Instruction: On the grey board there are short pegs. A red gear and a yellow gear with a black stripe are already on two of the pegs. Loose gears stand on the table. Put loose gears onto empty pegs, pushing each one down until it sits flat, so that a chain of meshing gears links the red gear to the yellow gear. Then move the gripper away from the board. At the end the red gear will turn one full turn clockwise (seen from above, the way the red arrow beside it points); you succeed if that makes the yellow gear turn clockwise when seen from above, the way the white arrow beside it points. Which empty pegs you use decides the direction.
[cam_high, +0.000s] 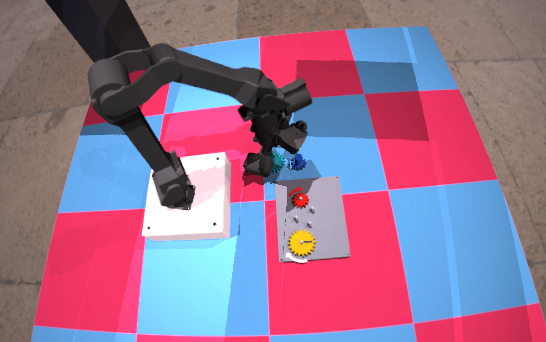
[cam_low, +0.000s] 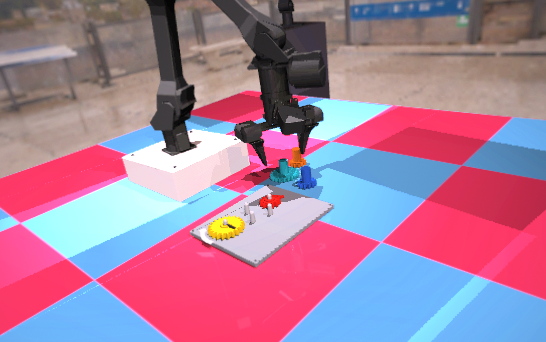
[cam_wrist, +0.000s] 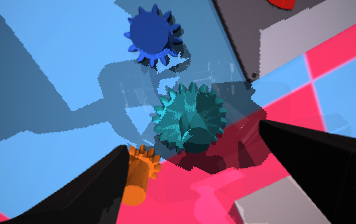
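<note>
My gripper tip is 2 cm above the teal gear. Round my gripper tip: orange gear 3 cm behind, 6 cm to the left, 2 cm below; red gear 8 cm ahead, 11 cm to the right, 2 cm below; blue gear 7 cm ahead, 2 cm below.
</note>
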